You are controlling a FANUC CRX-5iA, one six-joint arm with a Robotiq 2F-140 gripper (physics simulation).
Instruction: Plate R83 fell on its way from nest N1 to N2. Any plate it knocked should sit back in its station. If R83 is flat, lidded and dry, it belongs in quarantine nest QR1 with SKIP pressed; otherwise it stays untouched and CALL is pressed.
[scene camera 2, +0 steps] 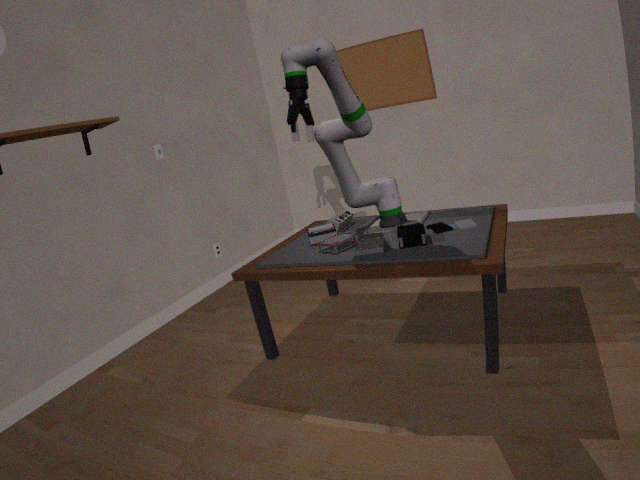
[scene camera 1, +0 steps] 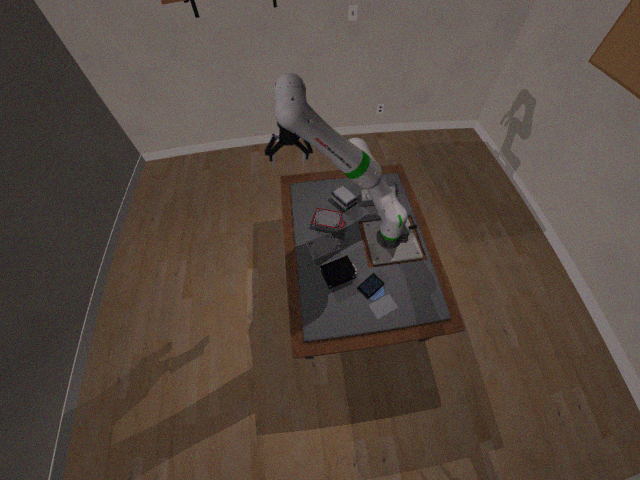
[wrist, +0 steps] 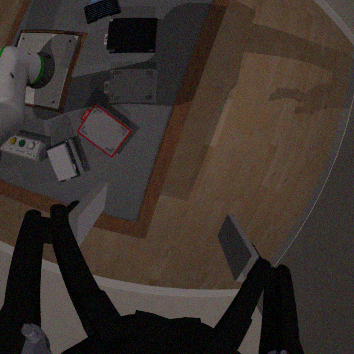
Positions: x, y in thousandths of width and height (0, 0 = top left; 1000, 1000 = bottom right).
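My gripper (scene camera 2: 474, 295) is open and it's holding nothing, and you'd find the gripper (wrist: 468, 597) in the wrist view too. There's also a red-edged plate (wrist: 292, 369) that I can see.
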